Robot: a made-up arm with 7 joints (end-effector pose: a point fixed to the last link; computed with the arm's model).
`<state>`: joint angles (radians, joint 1 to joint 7).
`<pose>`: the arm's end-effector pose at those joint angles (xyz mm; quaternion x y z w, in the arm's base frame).
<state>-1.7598 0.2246 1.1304 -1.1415 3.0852 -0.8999 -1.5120</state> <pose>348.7 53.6 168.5 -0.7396 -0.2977 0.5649 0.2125</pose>
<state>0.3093 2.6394 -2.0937 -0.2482 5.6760 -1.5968 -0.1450</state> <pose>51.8 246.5 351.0 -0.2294 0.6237 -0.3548 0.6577</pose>
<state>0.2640 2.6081 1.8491 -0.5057 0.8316 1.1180 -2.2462</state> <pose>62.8 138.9 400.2 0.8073 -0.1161 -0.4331 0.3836</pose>
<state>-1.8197 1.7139 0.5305 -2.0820 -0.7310 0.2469 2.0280</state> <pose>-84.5 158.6 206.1 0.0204 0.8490 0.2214 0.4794</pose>
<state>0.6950 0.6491 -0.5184 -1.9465 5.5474 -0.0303 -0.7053</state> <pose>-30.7 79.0 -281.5 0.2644 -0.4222 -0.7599 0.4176</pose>
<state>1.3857 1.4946 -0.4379 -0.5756 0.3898 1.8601 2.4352</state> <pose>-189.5 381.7 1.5 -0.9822 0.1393 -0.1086 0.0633</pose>
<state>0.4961 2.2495 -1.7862 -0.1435 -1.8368 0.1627 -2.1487</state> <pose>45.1 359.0 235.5 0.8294 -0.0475 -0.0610 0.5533</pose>
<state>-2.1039 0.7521 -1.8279 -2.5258 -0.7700 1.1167 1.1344</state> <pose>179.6 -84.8 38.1 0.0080 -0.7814 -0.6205 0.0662</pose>
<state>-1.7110 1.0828 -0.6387 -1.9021 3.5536 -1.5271 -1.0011</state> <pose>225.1 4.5 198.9 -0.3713 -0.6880 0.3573 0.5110</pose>
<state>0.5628 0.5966 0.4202 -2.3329 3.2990 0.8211 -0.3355</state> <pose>44.8 168.5 -155.6 -0.8831 -0.3184 0.1641 0.3032</pose>
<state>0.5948 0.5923 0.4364 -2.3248 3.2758 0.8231 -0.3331</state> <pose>37.5 171.2 -156.5 -0.8715 -0.3310 0.1770 0.3155</pose>
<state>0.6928 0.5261 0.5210 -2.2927 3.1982 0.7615 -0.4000</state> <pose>8.9 177.4 -161.7 -0.7993 -0.4316 0.2391 0.3430</pose>
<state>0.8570 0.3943 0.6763 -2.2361 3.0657 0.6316 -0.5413</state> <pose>-47.9 181.3 -164.2 -0.6137 -0.5925 0.3463 0.3902</pose>
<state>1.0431 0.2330 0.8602 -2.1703 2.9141 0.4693 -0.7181</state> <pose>-120.7 171.9 -152.7 -0.3187 -0.7085 0.4475 0.4429</pose>
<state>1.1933 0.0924 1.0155 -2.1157 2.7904 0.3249 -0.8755</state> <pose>-181.1 149.4 -129.8 -0.0287 -0.7251 0.4986 0.4741</pose>
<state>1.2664 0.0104 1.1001 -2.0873 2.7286 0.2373 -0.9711</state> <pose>-210.4 130.7 -114.1 0.1360 -0.7005 0.5119 0.4784</pose>
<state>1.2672 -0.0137 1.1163 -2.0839 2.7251 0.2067 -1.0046</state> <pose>-214.1 125.7 -114.1 0.1707 -0.6946 0.5165 0.4707</pose>
